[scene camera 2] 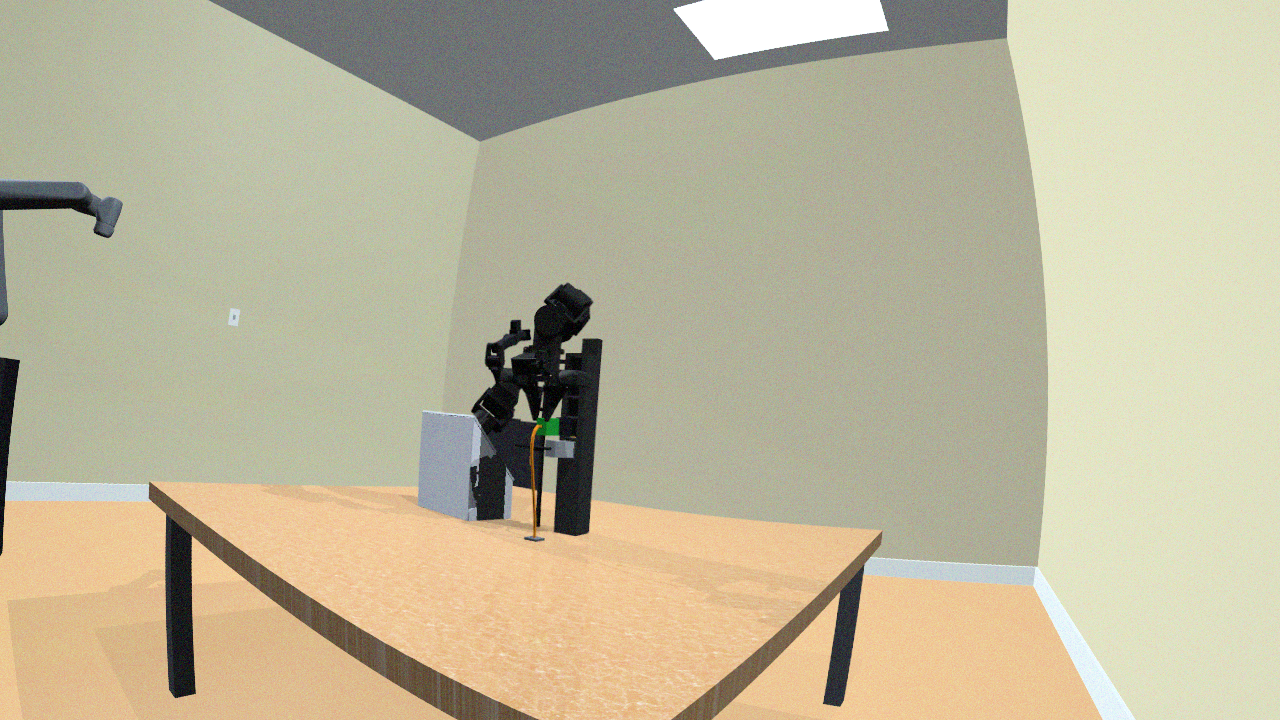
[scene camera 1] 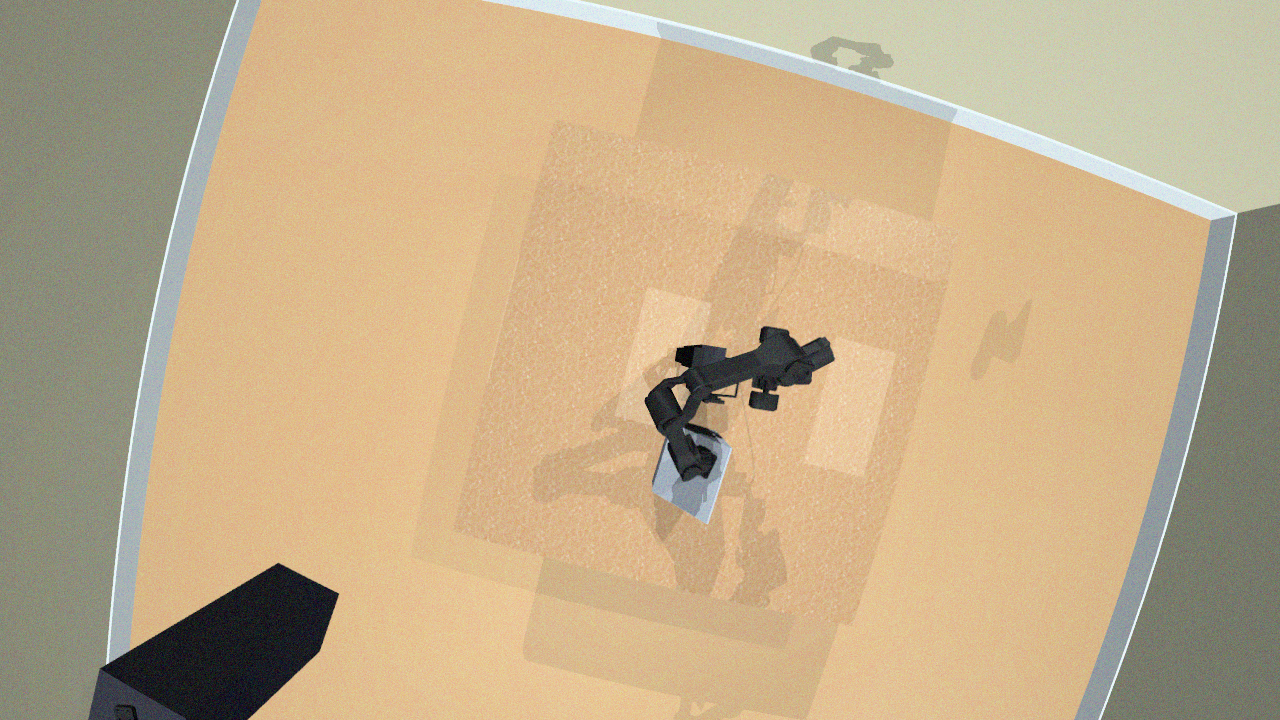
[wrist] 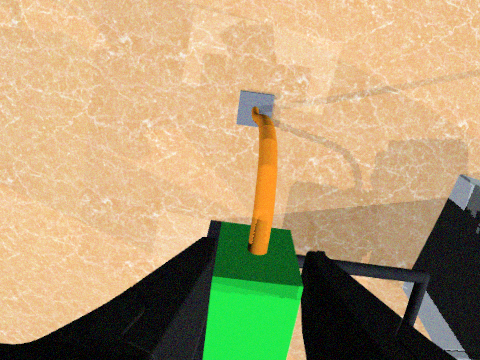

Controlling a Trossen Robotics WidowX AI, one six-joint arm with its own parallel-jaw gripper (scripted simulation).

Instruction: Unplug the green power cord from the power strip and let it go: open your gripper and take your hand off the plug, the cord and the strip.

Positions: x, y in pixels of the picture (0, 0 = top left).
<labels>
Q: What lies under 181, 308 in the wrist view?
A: My gripper.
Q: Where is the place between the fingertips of my gripper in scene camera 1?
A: At 759, 367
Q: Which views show my gripper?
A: Scene camera 2, scene camera 1 and the wrist view: all of them.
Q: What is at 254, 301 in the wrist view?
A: A green plug.
</labels>
